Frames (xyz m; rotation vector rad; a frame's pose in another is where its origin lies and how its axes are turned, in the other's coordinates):
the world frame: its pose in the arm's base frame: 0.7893 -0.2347 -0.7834 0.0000 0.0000 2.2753
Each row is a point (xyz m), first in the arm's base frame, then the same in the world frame.
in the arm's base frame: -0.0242 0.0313 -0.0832
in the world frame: 0.7295 0.4476 0.7002
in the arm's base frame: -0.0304 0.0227 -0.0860
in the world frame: 0.7270 0.4578 0.6974
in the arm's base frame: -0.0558 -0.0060 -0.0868
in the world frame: 0.7216 0.4958 0.6966
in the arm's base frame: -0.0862 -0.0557 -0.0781
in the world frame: 0.7034 0.5511 0.7053
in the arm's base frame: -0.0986 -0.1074 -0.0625
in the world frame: 0.6720 0.5941 0.7209
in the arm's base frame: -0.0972 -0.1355 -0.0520
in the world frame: 0.6497 0.6112 0.7314
